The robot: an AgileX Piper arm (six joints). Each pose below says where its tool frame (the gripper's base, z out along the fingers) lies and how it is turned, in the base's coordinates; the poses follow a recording.
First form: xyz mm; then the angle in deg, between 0 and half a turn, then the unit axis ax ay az.
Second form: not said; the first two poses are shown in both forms.
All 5 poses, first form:
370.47 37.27 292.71 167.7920 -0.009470 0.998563 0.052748
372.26 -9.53 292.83 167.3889 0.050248 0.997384 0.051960
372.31 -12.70 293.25 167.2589 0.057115 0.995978 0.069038
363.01 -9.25 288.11 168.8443 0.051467 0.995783 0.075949
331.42 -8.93 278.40 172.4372 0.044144 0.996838 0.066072
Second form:
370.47 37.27 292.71 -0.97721 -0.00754 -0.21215 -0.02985 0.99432 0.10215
372.26 -9.53 292.83 -0.97089 0.11037 -0.21260 0.08768 0.98968 0.11337
372.31 -12.70 293.25 -0.96893 0.12760 -0.21187 0.09714 0.98414 0.14842
363.01 -9.25 288.11 -0.97586 0.11623 -0.18492 0.08684 0.98332 0.15979
331.42 -8.93 278.40 -0.98742 0.09632 -0.12539 0.07893 0.98743 0.13696

